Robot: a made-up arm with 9 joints. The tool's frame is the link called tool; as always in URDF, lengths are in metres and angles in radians.
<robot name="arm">
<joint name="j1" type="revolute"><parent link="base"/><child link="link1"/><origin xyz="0.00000 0.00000 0.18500" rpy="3.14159 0.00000 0.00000"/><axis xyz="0 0 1"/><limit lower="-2.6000" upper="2.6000" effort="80" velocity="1.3"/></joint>
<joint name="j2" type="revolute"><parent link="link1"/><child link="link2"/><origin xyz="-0.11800 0.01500 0.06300" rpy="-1.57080 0.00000 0.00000"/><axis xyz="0 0 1"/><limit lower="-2.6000" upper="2.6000" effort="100" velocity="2.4"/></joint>
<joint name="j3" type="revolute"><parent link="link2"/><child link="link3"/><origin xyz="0.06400 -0.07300 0.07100" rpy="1.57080 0.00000 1.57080"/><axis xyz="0 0 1"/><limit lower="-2.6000" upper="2.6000" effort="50" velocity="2.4"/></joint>
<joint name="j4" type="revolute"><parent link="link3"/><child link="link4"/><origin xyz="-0.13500 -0.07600 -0.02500" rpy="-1.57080 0.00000 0.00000"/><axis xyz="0 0 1"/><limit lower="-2.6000" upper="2.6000" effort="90" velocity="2.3"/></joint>
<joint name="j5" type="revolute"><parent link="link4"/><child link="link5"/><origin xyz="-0.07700 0.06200 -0.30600" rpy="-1.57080 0.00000 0.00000"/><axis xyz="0 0 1"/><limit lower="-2.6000" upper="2.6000" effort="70" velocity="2.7"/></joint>
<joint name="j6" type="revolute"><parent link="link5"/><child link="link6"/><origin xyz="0.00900 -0.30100 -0.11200" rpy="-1.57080 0.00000 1.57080"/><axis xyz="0 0 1"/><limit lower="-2.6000" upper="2.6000" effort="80" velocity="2"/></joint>
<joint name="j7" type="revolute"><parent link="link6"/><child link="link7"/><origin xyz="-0.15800 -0.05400 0.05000" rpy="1.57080 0.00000 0.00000"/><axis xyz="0 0 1"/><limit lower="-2.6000" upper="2.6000" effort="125" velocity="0.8"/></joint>
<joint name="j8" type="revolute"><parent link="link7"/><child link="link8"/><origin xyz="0.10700 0.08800 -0.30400" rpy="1.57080 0.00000 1.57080"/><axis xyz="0 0 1"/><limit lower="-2.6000" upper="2.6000" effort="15" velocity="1.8"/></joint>
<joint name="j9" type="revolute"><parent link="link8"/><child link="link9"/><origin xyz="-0.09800 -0.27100 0.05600" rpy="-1.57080 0.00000 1.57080"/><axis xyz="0 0 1"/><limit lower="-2.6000" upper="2.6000" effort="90" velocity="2.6"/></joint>
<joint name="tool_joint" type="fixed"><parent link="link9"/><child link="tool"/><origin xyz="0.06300 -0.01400 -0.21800" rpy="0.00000 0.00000 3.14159"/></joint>
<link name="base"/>
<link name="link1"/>
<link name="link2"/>
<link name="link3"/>
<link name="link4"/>
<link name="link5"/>
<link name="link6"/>
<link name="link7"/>
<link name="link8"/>
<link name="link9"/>
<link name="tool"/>
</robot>
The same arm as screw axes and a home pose.
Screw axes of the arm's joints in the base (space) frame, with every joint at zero. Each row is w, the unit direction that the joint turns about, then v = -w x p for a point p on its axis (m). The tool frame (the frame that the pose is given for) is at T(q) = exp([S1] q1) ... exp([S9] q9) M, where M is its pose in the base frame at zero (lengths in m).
S1 = (0, 0, -1, 0.0000, 0.0000, 0.0000)
S2 = (0, -1, 0, 0.1220, 0.0000, 0.1180)
S3 = (1, 0, 0, 0.0000, 0.0490, 0.0860)
S4 = (0, -1, 0, -0.0860, 0.0000, 0.0790)
S5 = (-1, 0, 0, 0.0000, 0.1630, 0.2960)
S6 = (0, 0, -1, 0.0050, -0.0290, 0.0000)
S7 = (-1, 0, 0, 0.0000, 0.2040, -0.1630)
S8 = (0, 1, 0, 0.2920, 0.0000, 0.2210)
S9 = (0, 0, 1, 0.0000, -0.4920, 0.0000)
M: xyz 0.4290 0.0140 -0.4120 (m) quaternion w x y z 1 -0.000005 0 -0.000005
Joint limits (deg, base to tool): -148.97..148.97 -148.97..148.97 -148.97..148.97 -148.97..148.97 -148.97..148.97 -148.97..148.97 -148.97..148.97 -148.97..148.97 -148.97..148.97

